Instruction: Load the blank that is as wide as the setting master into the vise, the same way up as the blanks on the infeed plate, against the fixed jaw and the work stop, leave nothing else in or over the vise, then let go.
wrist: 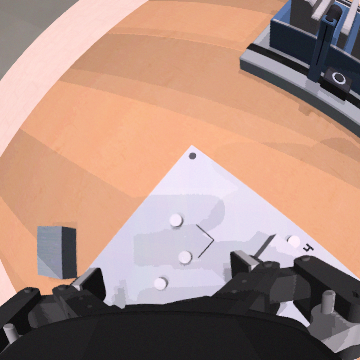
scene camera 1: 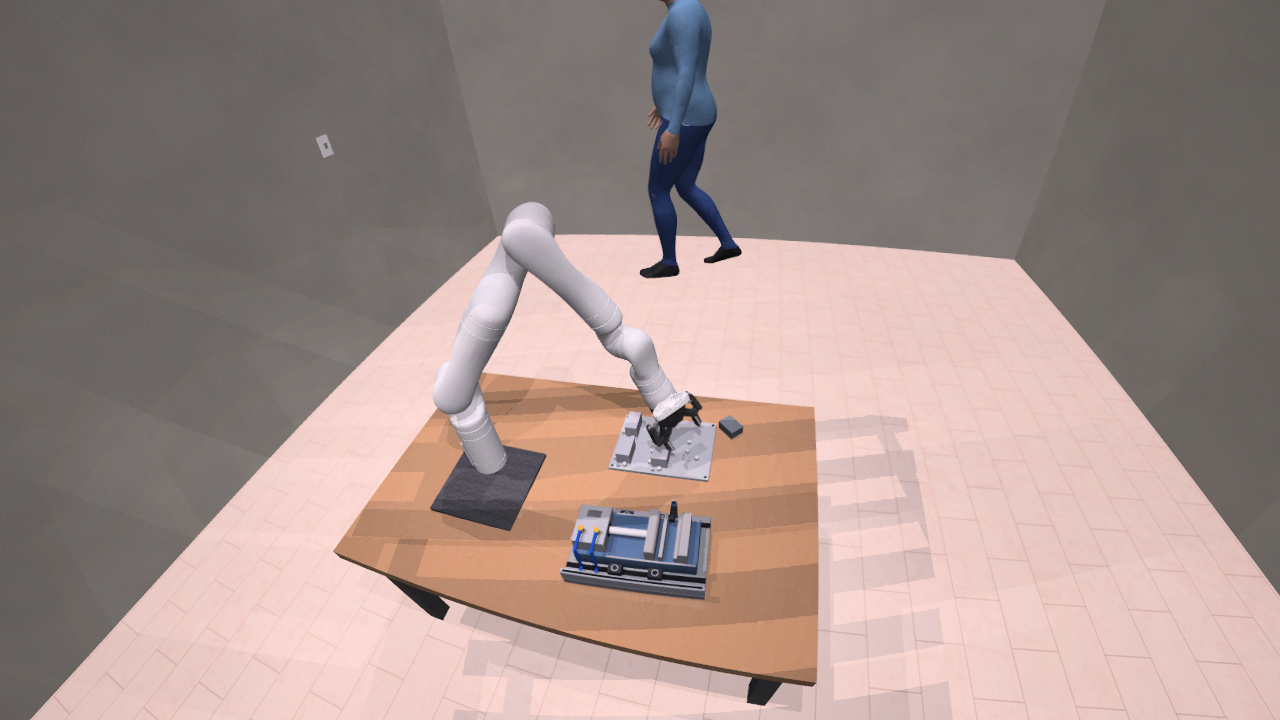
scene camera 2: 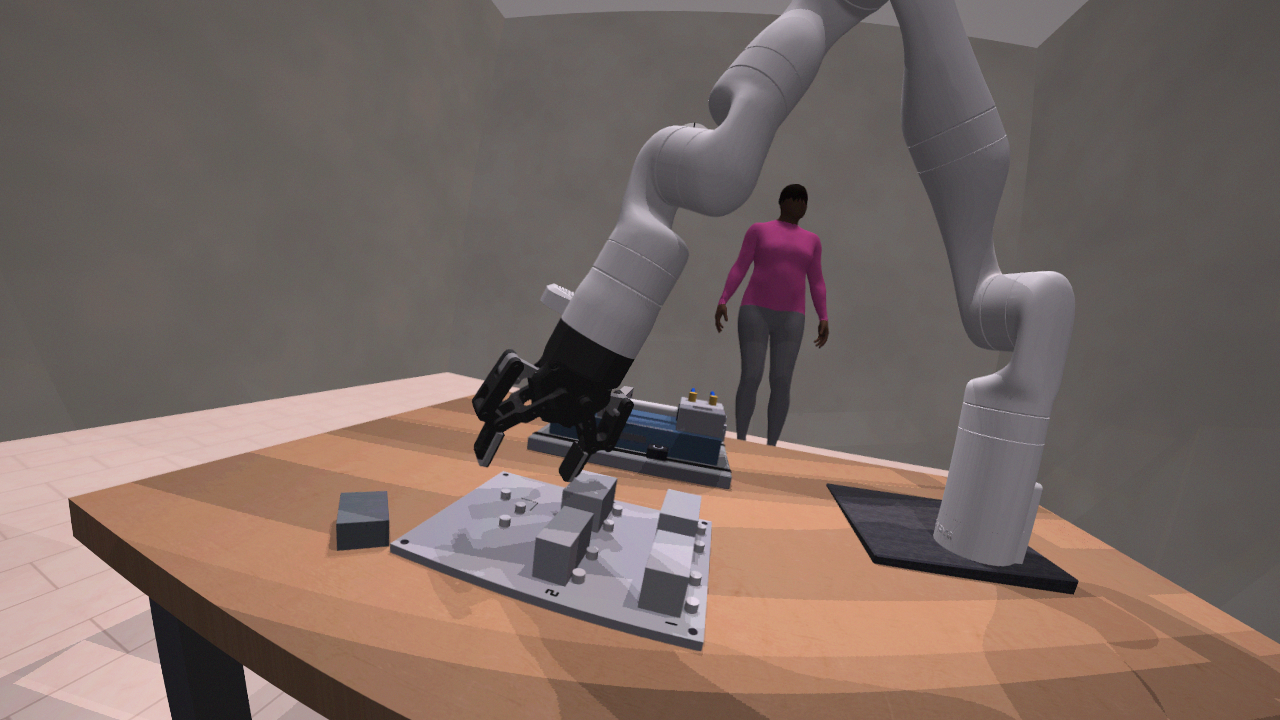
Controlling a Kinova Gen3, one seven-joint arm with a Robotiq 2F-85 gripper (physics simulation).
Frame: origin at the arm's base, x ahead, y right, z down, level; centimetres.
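Seen in the pictures: gripper, fingertip midpoint: (wrist: 166, 275) (scene camera 1: 685, 437) (scene camera 2: 525, 470); arm's base, origin of the base link: (scene camera 1: 490, 460) (scene camera 2: 972, 546).
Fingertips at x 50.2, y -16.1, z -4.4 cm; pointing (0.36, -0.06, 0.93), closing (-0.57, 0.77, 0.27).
Note:
Pixels of each thing's middle, then the offset from my fingertips to it. "spot": a spot on its surface instead. Level surfaces: height alone.
- infeed plate, body centre: (wrist: 229, 315) (scene camera 2: 573, 539) (scene camera 1: 664, 446) dx -5.9, dy -0.3, dz +5.4 cm
- dark grey block, body centre: (scene camera 2: 363, 518) (wrist: 55, 251) (scene camera 1: 730, 426) dx +10.3, dy -9.7, dz +4.5 cm
- vise, body centre: (scene camera 2: 639, 422) (scene camera 1: 637, 541) dx -3.6, dy +30.3, dz +0.8 cm
- dark upright post, surface spot: (wrist: 322, 45) spot: dx +2.3, dy +21.5, dz -1.4 cm
- wooden table, its level: dz +5.7 cm
My gripper (scene camera 1: 683, 434) (scene camera 2: 528, 458) (wrist: 166, 275) is open and empty, above the infeed plate (scene camera 1: 702, 467) (scene camera 2: 465, 548) (wrist: 192, 187). In the second scene view, light grey blanks stand on the plate: one (scene camera 2: 588, 498) nearest the fingers, one (scene camera 2: 562, 544) beside mark 2, and two (scene camera 2: 680, 508) (scene camera 2: 665, 573) along the right side. A dark grey block (scene camera 1: 731, 426) (scene camera 2: 362, 519) (wrist: 50, 252), apparently the setting master, lies off the plate. The vise (scene camera 1: 689, 586) (scene camera 2: 702, 447) (wrist: 295, 42) has two grey jaws (scene camera 1: 656, 535) (scene camera 1: 684, 537) and a dark upright post (scene camera 1: 673, 510) (wrist: 322, 45), apparently the work stop.
White pegs (scene camera 2: 504, 521) (wrist: 175, 220) stand on the plate. Blue hoses (scene camera 1: 597, 546) with yellow fittings rise at the vise's left end in the first scene view. The arm's dark base plate (scene camera 1: 474, 497) (scene camera 2: 877, 528) is on the wooden table (scene camera 1: 402, 537). A person (scene camera 1: 684, 89) (scene camera 2: 781, 268) stands beyond the table.

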